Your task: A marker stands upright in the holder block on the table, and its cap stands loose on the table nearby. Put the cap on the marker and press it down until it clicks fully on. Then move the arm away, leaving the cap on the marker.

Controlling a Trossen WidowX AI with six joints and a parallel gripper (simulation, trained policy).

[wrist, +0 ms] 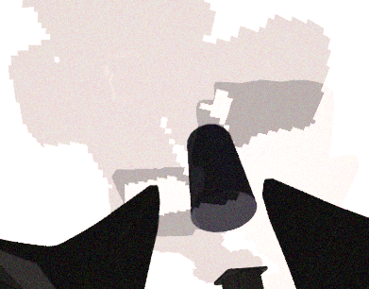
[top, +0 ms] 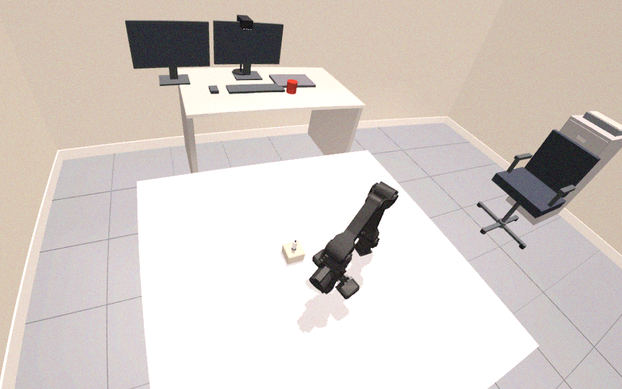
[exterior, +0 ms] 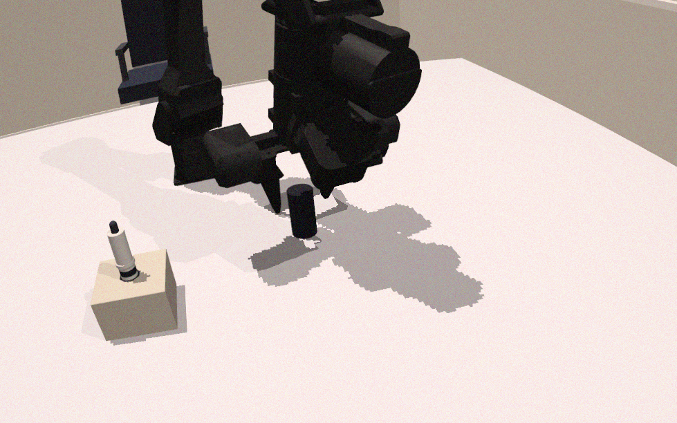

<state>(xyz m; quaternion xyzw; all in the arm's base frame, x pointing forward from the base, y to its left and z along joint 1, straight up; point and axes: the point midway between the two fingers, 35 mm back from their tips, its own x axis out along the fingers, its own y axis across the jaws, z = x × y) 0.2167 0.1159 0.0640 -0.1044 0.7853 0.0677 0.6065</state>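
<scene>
The beige holder block lies 90 mm ahead of my gripper tip, 170 mm to the right of it and 10 mm below it. The rest, counted from my gripper tip: black cap (10 mm ahead).
</scene>
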